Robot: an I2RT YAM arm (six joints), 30 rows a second.
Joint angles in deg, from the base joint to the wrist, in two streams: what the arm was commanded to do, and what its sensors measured. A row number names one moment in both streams.
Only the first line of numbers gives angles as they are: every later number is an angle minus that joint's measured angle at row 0.
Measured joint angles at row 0: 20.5 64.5 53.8 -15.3 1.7 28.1
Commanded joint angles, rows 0 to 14: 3.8 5.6 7.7 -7.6 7.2 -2.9; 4.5 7.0 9.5 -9.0 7.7 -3.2; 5.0 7.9 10.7 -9.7 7.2 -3.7; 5.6 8.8 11.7 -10.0 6.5 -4.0; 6.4 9.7 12.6 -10.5 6.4 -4.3; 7.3 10.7 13.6 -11.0 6.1 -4.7; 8.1 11.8 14.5 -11.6 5.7 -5.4; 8.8 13.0 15.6 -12.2 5.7 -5.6; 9.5 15.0 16.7 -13.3 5.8 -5.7; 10.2 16.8 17.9 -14.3 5.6 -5.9; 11.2 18.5 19.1 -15.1 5.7 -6.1; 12.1 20.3 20.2 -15.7 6.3 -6.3; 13.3 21.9 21.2 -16.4 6.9 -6.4; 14.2 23.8 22.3 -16.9 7.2 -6.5; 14.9 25.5 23.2 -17.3 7.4 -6.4
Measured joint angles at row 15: 11.9 20.1 19.7 -10.7 5.8 -5.1
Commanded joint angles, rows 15 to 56: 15.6 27.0 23.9 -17.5 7.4 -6.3; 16.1 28.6 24.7 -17.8 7.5 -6.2; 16.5 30.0 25.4 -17.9 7.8 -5.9; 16.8 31.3 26.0 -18.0 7.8 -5.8; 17.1 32.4 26.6 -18.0 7.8 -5.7; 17.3 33.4 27.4 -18.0 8.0 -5.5; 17.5 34.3 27.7 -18.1 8.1 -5.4; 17.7 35.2 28.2 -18.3 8.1 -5.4; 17.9 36.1 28.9 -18.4 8.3 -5.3; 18.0 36.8 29.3 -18.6 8.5 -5.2; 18.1 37.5 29.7 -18.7 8.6 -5.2; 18.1 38.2 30.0 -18.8 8.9 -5.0; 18.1 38.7 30.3 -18.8 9.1 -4.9; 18.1 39.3 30.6 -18.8 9.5 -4.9; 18.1 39.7 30.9 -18.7 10.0 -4.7; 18.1 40.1 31.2 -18.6 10.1 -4.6; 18.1 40.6 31.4 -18.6 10.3 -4.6; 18.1 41.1 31.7 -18.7 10.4 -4.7; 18.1 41.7 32.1 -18.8 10.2 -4.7; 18.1 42.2 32.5 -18.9 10.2 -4.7; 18.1 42.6 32.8 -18.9 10.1 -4.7; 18.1 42.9 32.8 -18.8 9.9 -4.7; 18.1 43.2 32.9 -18.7 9.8 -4.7; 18.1 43.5 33.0 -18.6 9.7 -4.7; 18.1 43.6 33.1 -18.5 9.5 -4.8; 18.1 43.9 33.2 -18.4 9.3 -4.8; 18.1 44.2 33.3 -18.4 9.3 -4.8; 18.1 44.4 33.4 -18.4 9.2 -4.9; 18.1 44.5 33.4 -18.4 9.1 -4.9; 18.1 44.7 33.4 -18.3 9.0 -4.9; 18.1 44.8 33.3 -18.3 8.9 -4.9; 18.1 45.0 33.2 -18.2 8.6 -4.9; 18.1 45.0 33.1 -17.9 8.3 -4.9; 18.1 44.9 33.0 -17.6 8.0 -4.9; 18.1 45.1 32.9 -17.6 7.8 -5.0; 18.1 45.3 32.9 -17.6 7.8 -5.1; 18.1 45.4 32.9 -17.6 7.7 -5.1; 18.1 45.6 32.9 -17.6 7.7 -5.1; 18.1 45.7 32.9 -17.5 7.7 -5.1; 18.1 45.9 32.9 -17.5 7.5 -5.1; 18.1 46.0 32.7 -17.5 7.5 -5.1; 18.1 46.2 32.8 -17.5 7.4 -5.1
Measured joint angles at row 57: 17.7 44.4 31.9 -15.7 8.1 -4.8
